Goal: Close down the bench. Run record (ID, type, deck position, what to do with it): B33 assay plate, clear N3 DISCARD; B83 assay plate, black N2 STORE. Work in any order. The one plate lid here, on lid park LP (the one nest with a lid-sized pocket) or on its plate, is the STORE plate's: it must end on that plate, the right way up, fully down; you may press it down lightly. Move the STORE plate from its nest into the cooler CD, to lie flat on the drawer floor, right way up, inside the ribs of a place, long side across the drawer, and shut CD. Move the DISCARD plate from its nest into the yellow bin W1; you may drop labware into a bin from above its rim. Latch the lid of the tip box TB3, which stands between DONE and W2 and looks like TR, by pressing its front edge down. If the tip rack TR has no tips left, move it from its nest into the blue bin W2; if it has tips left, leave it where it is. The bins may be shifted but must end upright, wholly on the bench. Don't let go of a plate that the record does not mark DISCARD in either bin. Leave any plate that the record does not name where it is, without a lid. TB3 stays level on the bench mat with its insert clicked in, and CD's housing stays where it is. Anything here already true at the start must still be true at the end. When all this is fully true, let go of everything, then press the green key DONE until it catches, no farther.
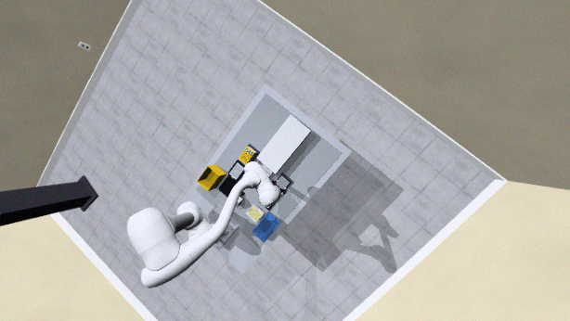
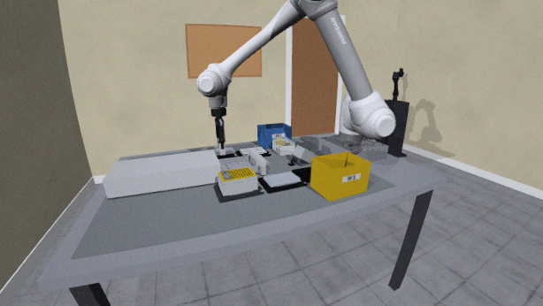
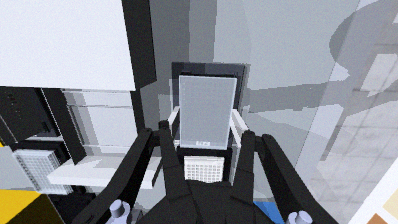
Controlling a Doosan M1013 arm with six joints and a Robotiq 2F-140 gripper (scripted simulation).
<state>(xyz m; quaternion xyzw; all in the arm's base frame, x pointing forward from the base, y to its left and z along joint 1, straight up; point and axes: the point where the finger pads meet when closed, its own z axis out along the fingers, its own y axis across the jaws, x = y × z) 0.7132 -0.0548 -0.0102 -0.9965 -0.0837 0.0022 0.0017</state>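
My hand is 20 mm above the see-through plate lid. From my hand the other things lie so: cooler CD 210 mm to the left, 90 mm ahead, 30 mm below; then drawer 190 mm to the left, 40 mm below, 40 mm behind; then black plate 40 mm below.
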